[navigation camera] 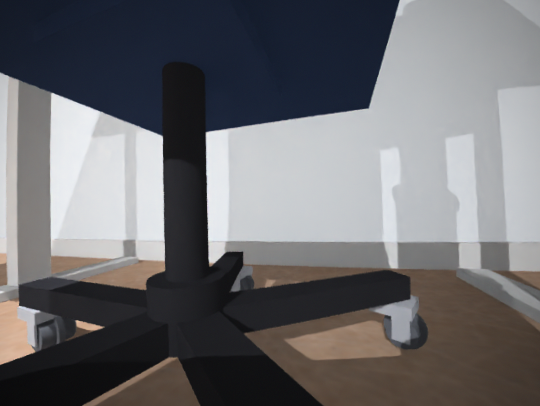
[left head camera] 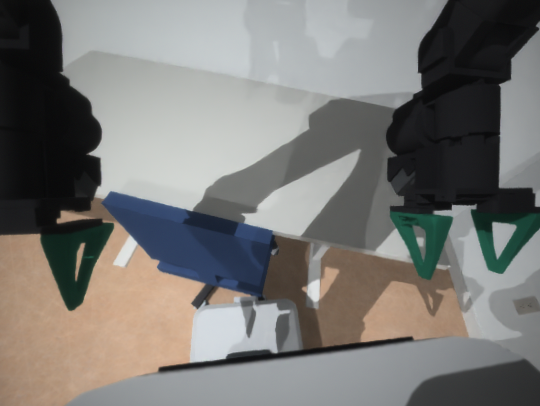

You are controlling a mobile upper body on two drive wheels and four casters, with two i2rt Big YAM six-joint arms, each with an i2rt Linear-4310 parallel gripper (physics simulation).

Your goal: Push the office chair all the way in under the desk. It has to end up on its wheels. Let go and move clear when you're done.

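Frame: origin at the left arm's base, x ahead, y left, z up, level; millimetres.
Seen in the pictures: left gripper, between the fingertips: (left head camera: 16, 311); right gripper, between the fingertips: (left head camera: 461, 275).
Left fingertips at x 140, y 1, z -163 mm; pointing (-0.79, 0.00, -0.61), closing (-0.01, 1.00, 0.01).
Note:
A point is followed by its place in that frame.
The office chair (left head camera: 200, 245) {x 369, y -85, z -548 mm} (navigation camera: 185, 200) {x 582, y -142, z -1178 mm} shows its blue backrest at the desk's front edge in the head view, turned at an angle. The desk (left head camera: 150, 125) {x 800, y 108, z -460 mm} covers its seat there. In the navigation view its seat underside, black column and star base are upright, with visible casters on the floor. My left gripper (left head camera: 40, 300) is open, left of the backrest and apart from it; one finger shows and the other is outside the picture. My right gripper (left head camera: 462, 275) {x 141, y -449, z -160 mm} is open and empty, well right of the backrest, near the desk's right front corner.
A desk leg (left head camera: 313, 280) stands right of the backrest, and another leg (navigation camera: 32, 185) {x 960, y 445, z -1104 mm} stands at the left in the navigation view. The robot's light grey base (left head camera: 245, 332) {x 182, y -215, z -1150 mm} is close below the backrest. A wall (navigation camera: 310, 190) {x 1174, y -395, z -1128 mm} runs behind the desk; another wall (left head camera: 520, 270) {x 309, y -1713, z -962 mm} is at the right.

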